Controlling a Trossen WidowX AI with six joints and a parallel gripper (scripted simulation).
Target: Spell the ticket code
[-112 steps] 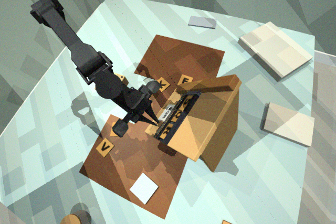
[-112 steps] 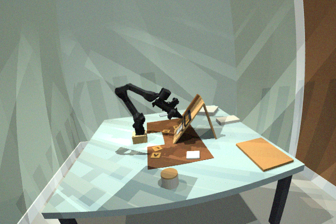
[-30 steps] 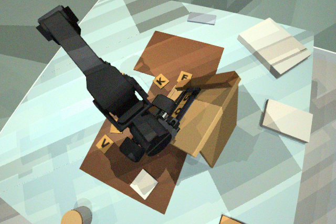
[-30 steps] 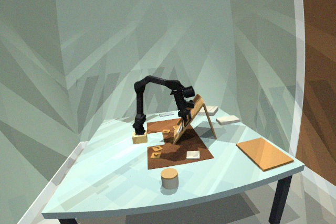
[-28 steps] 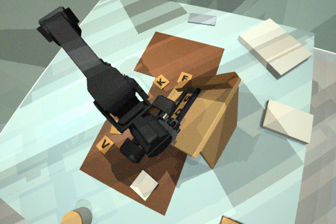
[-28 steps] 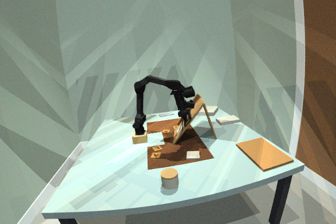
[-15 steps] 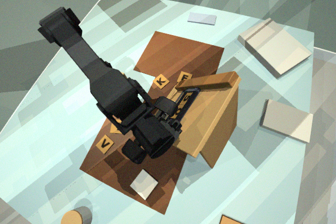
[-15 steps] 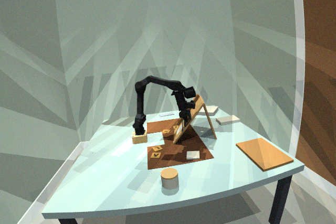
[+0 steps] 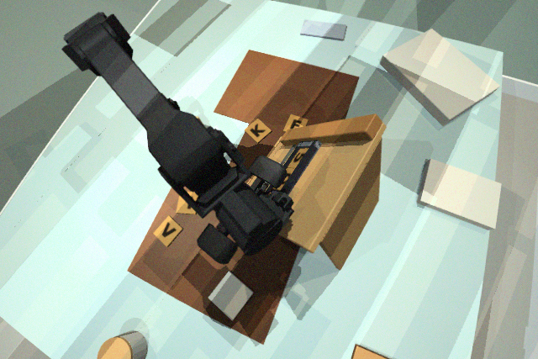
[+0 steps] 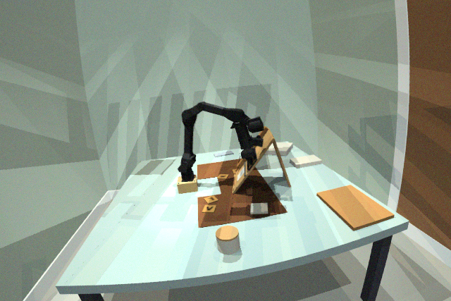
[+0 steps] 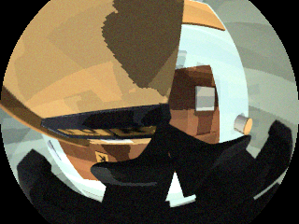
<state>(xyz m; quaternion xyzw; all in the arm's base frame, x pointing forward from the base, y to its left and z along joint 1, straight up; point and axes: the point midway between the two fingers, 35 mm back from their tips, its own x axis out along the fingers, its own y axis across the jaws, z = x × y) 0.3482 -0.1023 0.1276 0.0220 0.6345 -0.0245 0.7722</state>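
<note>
The r tile lies 30 mm to the left of my gripper tip. From my gripper tip the other things lie so: q tile 10 mm ahead, 100 mm to the left; white ticket 50 mm behind, 110 mm to the left, 90 mm below; s tile 10 mm ahead, 150 mm to the left.
</note>
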